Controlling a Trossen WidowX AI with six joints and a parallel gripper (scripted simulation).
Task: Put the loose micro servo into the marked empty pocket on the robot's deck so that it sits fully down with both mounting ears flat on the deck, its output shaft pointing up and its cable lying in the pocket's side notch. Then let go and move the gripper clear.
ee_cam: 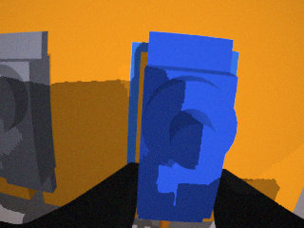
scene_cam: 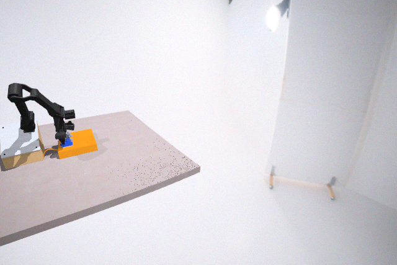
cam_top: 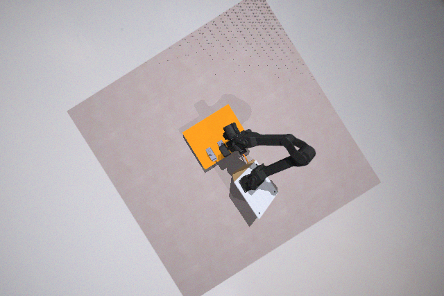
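Right now the orange robot deck is 120 mm ahead of my gripper tip, 80 mm to the left of it and 40 mm below it.
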